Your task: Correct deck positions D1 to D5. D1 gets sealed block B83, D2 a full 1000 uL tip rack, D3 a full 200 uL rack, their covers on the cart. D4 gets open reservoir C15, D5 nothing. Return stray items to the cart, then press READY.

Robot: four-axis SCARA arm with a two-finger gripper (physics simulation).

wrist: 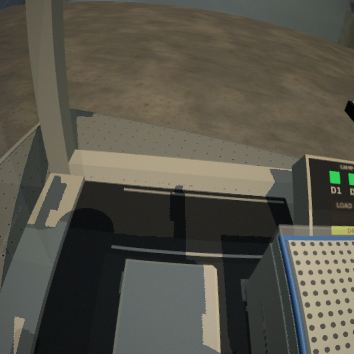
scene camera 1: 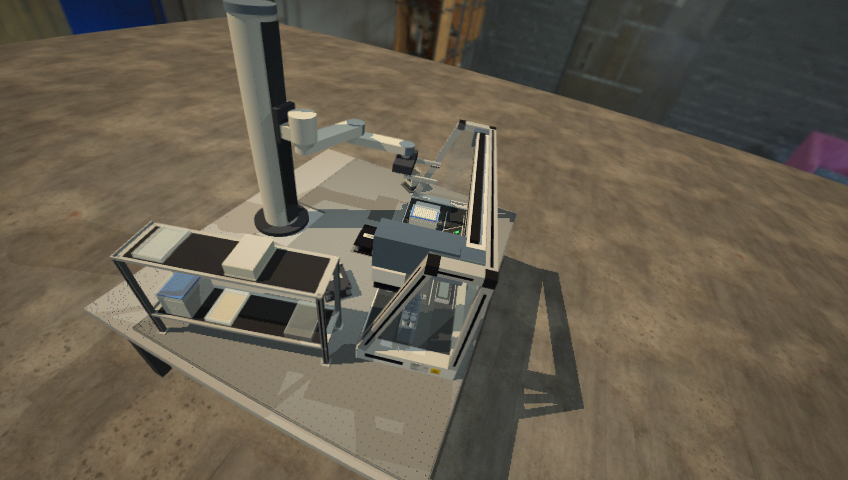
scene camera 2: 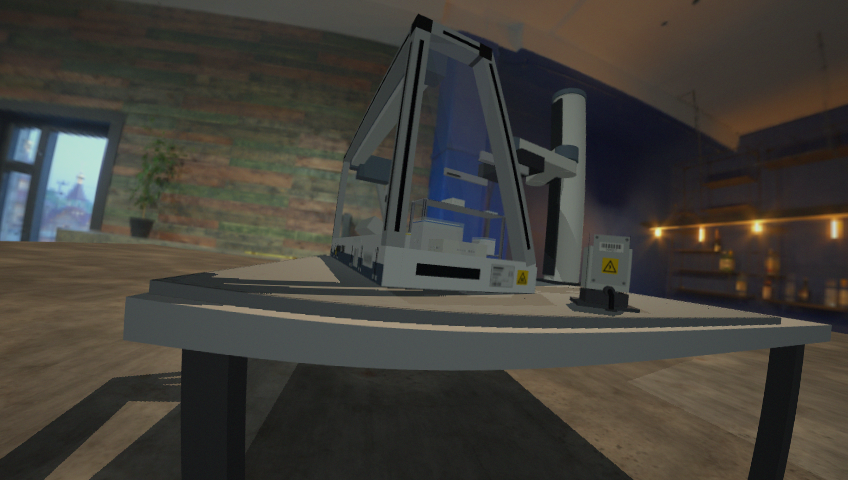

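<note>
My gripper (scene camera 1: 438,173) is open and empty, high above the far end of the deck. A plain pale block (wrist: 165,305) (scene camera 2: 458,246) sits at the D1 end; its label does not show. Beside it, a blue-edged tip rack (wrist: 327,295) (scene camera 1: 425,212) shows its pale, dotted top, with what looks like a clear cover around it. The status panel (wrist: 325,195) has a green D1 lamp. The cart (scene camera 1: 323,333) carries a pale plate-like item (scene camera 1: 160,242) and a white box (scene camera 1: 248,256) on top. Below are a blue-topped rack (scene camera 1: 178,291), a pale yellow-topped item (scene camera 1: 227,306) and a translucent box (scene camera 1: 301,320). D3 to D5 are mostly hidden.
The deck's slanted frame (scene camera 1: 490,202) (scene camera 2: 406,136) rises around it. A grey-blue housing (scene camera 1: 416,240) spans the deck and hides its middle. The arm's column (scene camera 1: 255,118) (scene camera 2: 571,190) stands beside the deck. A small box with a warning sign (scene camera 2: 609,265) stands near the table edge.
</note>
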